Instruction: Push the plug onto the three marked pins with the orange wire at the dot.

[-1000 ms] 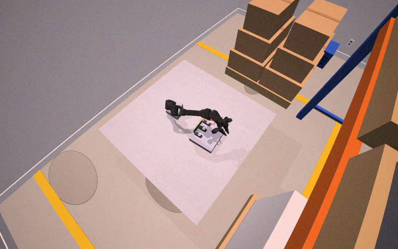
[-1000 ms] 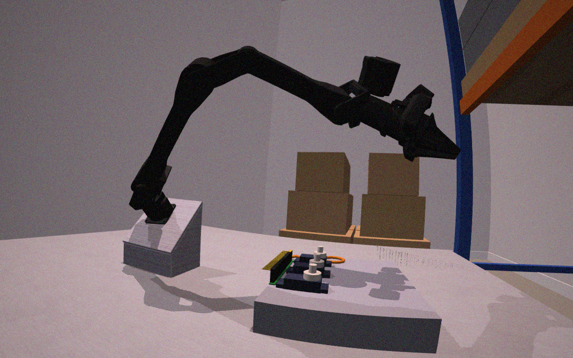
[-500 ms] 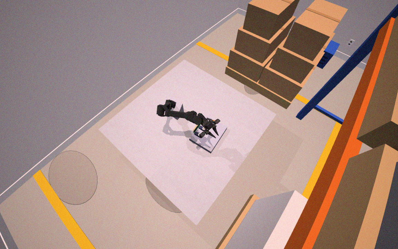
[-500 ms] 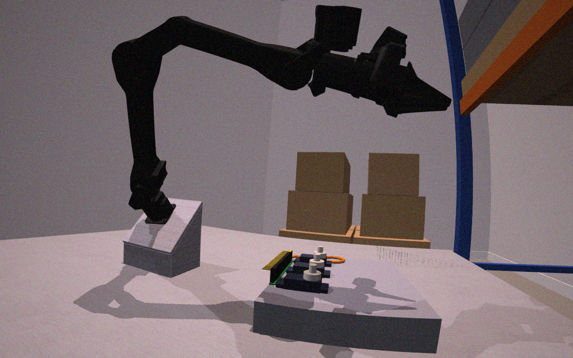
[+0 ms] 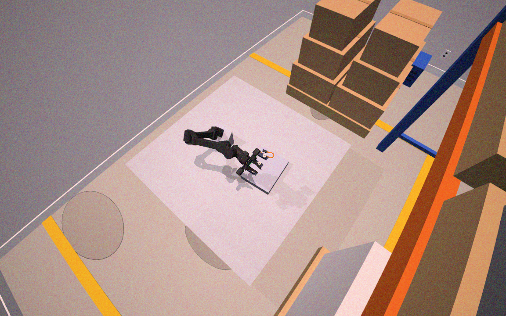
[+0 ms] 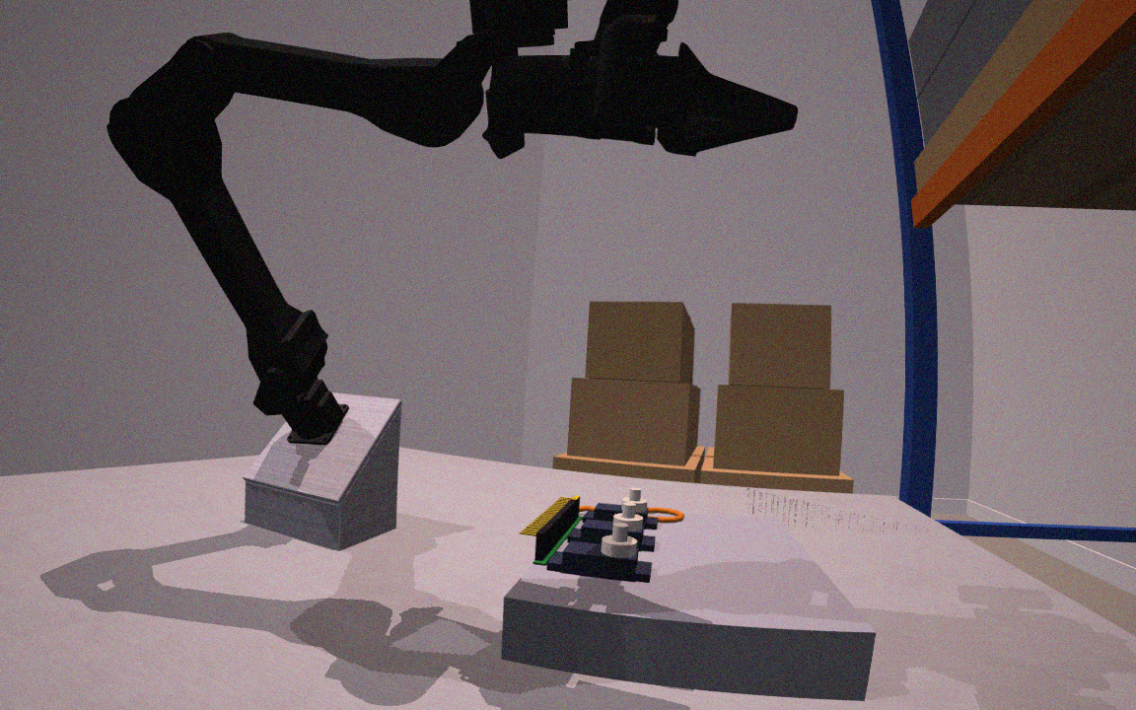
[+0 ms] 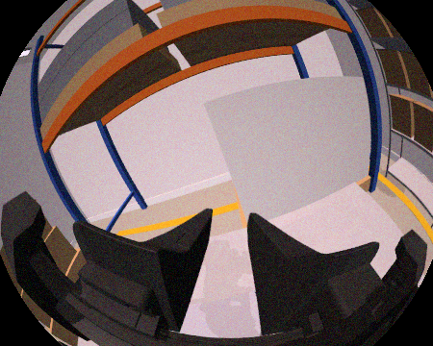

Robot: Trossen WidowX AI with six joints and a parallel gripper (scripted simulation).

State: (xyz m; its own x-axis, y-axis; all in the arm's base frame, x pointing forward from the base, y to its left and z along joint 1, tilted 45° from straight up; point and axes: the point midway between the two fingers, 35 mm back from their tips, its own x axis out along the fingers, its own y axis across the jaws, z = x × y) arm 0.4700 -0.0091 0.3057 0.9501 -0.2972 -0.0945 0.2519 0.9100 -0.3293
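Right now my gripper tip is 160 mm past the yellow band, 240 mm to the right of it and 290 mm above it. Also, from my gripper tip: grey block 170 mm to the left, 340 mm below.
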